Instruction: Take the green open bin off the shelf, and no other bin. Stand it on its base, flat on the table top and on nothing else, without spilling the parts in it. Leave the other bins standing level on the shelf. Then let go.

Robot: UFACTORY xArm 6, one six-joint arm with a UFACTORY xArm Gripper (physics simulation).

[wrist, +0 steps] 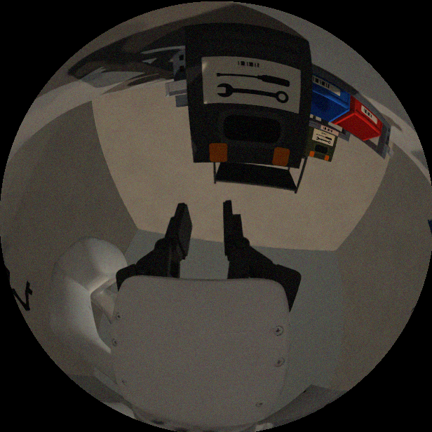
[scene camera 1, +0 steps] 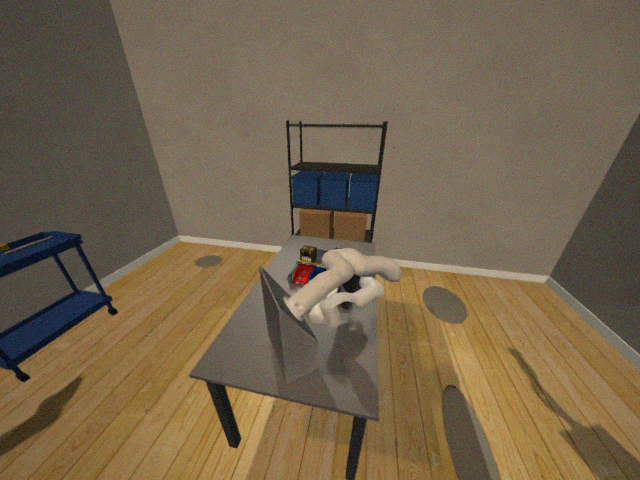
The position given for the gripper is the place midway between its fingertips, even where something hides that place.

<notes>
In view: the gripper (wrist: 206, 213), a blue bin (wrist: 328, 101), a red bin (wrist: 359, 120) and a dark toolbox (wrist: 249, 88).
</notes>
